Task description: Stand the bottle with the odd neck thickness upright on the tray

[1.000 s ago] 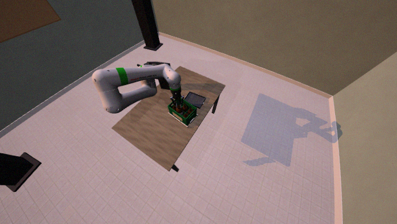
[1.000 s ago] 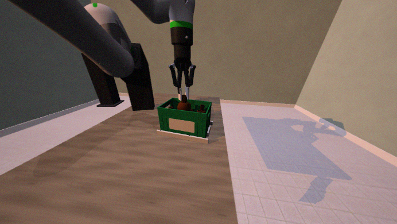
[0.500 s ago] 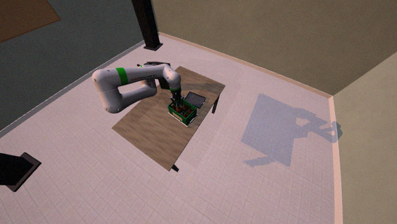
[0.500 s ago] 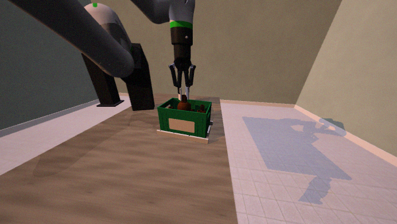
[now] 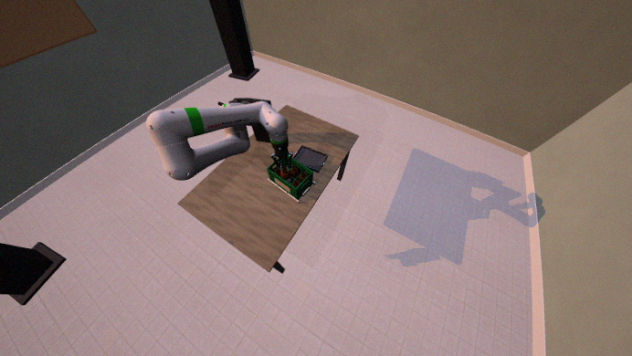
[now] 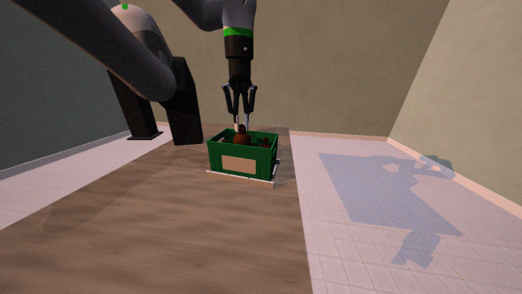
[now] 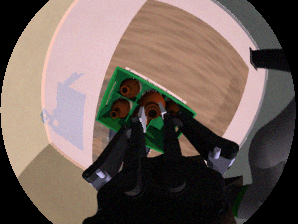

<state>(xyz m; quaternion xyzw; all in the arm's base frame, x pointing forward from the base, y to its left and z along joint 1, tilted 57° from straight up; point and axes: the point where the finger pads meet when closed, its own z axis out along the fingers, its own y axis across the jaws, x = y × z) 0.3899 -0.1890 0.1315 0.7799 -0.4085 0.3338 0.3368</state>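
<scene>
My hand is 9 cm above the brown bottle. Round my hand: dark tray 31 cm to the left, 24 cm below, 6 cm ahead; then green crate 17 cm below, 4 cm to the left, 1 cm ahead.
</scene>
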